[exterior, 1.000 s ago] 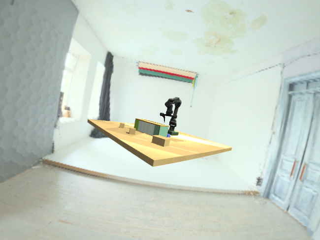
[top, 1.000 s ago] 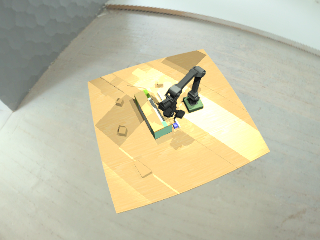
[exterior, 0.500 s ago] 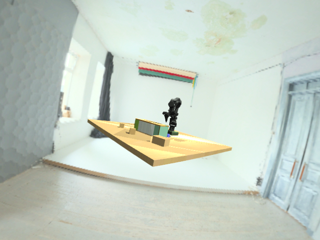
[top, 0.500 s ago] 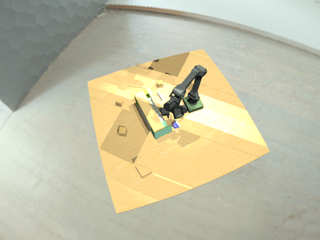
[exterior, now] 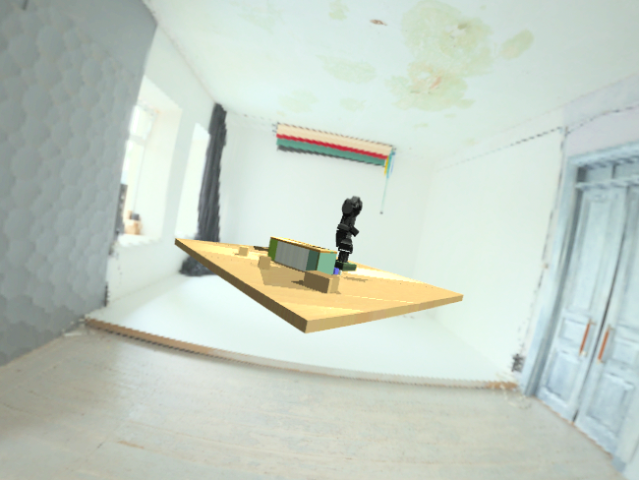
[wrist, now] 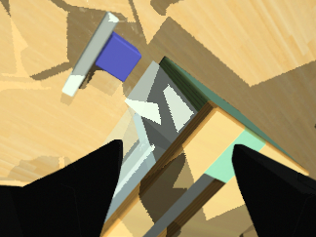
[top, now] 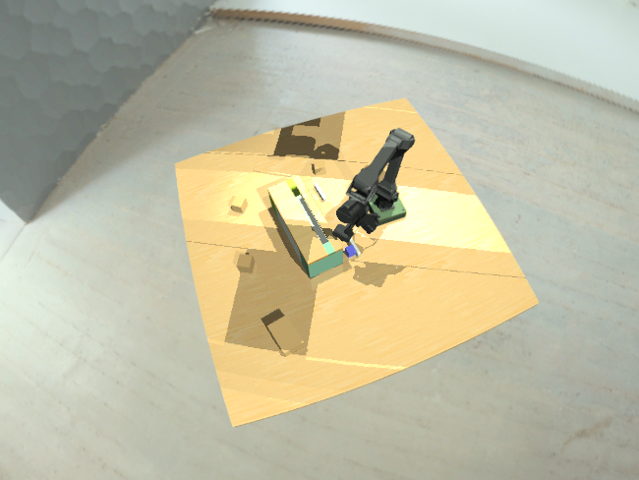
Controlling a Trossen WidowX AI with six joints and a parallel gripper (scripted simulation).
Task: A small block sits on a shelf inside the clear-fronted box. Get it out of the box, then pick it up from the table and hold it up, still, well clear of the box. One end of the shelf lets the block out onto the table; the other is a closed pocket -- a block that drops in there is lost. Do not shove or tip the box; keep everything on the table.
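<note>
My gripper tip is now 2 cm past the blue block and 14 cm above it. The rest, counted from my gripper tip: box (8 cm ahead, 16 cm to the right, 9 cm below).
</note>
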